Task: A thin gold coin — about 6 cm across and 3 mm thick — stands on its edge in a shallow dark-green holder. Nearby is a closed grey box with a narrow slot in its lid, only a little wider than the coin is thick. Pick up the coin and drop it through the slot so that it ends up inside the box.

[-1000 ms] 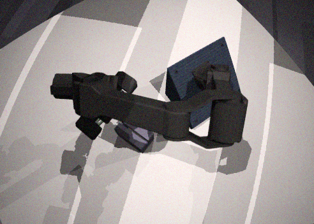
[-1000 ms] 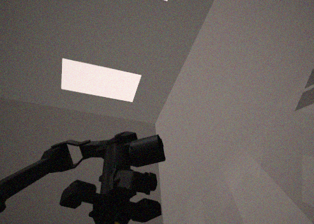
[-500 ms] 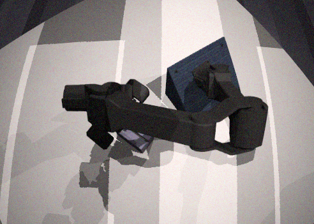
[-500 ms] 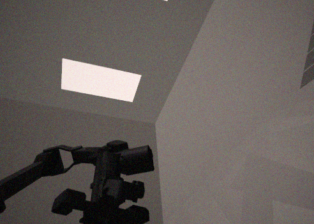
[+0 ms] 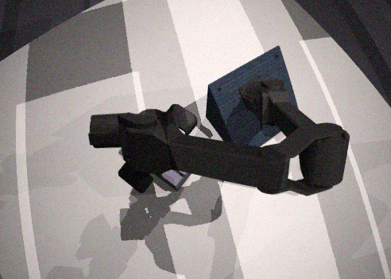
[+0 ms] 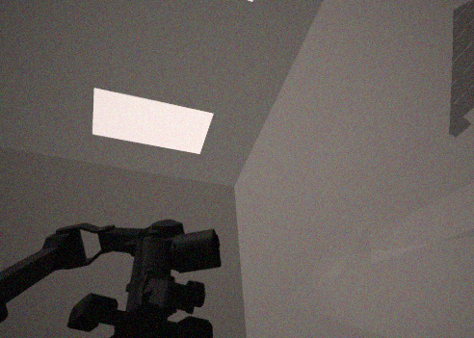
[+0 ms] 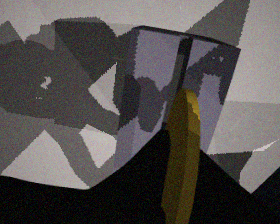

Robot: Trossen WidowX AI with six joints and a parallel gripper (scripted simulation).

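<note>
Now: the gold coin 20 mm above my gripper tip.
</note>
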